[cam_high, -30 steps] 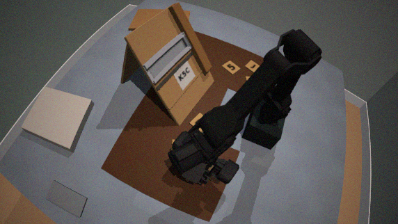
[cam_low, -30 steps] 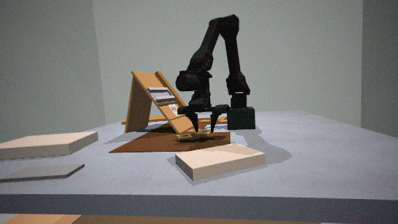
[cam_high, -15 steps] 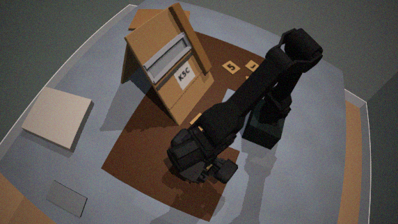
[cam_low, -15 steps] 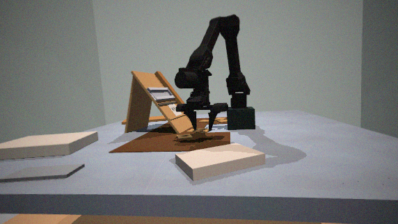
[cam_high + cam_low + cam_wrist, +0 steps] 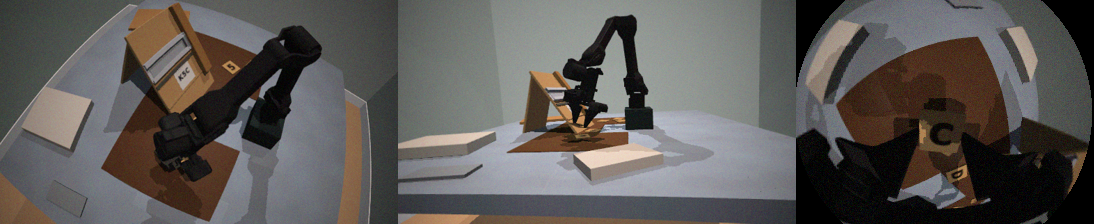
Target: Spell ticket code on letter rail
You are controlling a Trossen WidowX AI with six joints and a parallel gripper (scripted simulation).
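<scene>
Now: the white ticket 4 cm ahead of my gripper tip, 27 cm to the right of it and 5 cm above it. From my gripper tip the other things lie so: thin grey plate 32 cm ahead, 26 cm to the left, 5 cm below; brown mat 6 cm behind, 23 cm to the right, 5 cm below; beige block 50 cm ahead, 1 cm to the right, 4 cm below.
</scene>
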